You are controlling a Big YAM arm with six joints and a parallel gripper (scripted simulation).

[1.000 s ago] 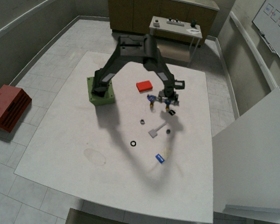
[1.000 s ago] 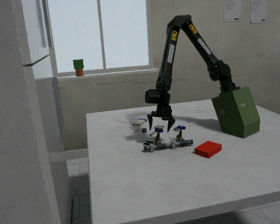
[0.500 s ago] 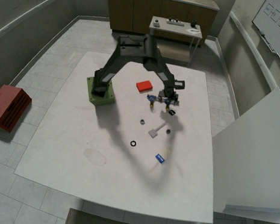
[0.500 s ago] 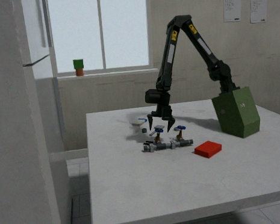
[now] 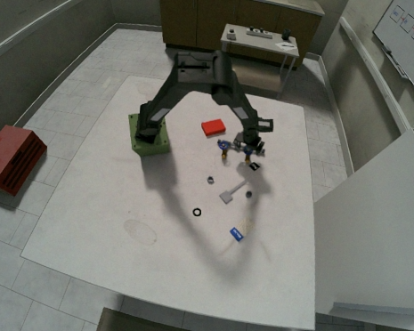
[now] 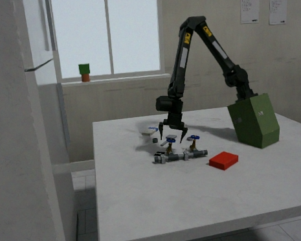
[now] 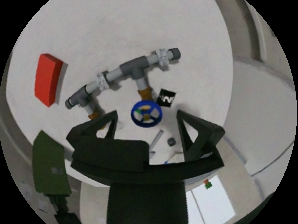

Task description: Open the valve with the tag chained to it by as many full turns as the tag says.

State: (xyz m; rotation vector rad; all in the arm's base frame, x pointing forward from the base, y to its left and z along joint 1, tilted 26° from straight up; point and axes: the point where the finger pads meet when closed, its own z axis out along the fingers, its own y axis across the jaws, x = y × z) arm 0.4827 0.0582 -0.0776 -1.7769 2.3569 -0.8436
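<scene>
My gripper is now 50 mm short of the small black tag, 30 mm to the left of it and 80 mm above it. Also, from my hand: grey paddle-shaped tool: 50 mm behind, 200 mm to the right, 80 mm below; red block: 200 mm behind, 170 mm to the left, 70 mm below; blue card: 20 mm ahead, 370 mm to the right, 80 mm below.
</scene>
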